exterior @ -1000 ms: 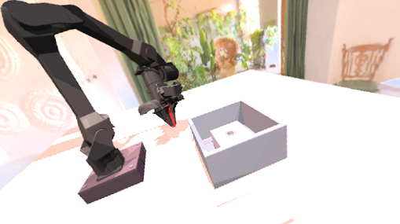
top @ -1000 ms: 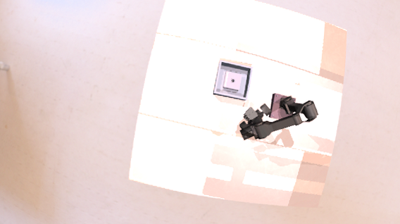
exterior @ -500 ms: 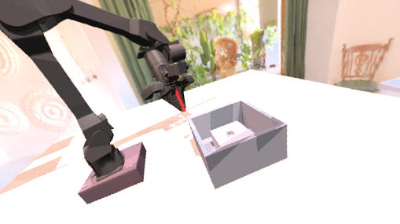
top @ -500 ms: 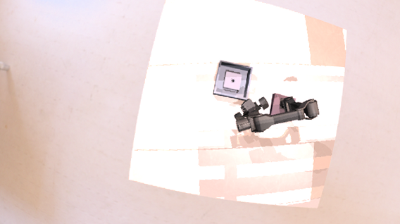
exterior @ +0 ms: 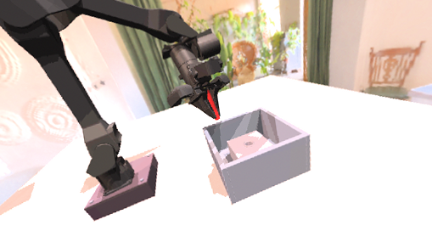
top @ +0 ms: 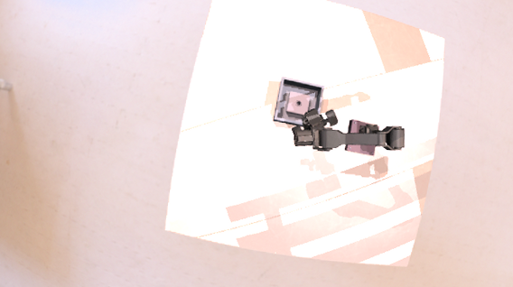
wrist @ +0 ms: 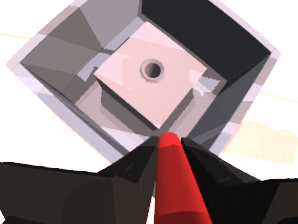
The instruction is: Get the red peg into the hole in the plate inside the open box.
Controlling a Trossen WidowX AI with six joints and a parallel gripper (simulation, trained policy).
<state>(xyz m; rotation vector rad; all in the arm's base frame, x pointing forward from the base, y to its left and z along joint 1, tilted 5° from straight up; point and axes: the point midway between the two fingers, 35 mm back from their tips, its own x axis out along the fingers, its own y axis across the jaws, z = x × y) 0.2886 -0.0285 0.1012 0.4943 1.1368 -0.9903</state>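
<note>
The red peg lies 3 cm above my gripper tip and 1 cm to the left of it. From my gripper tip the other things lie so: grey box: 10 cm below, 6 cm to the right, 4 cm ahead.
</note>
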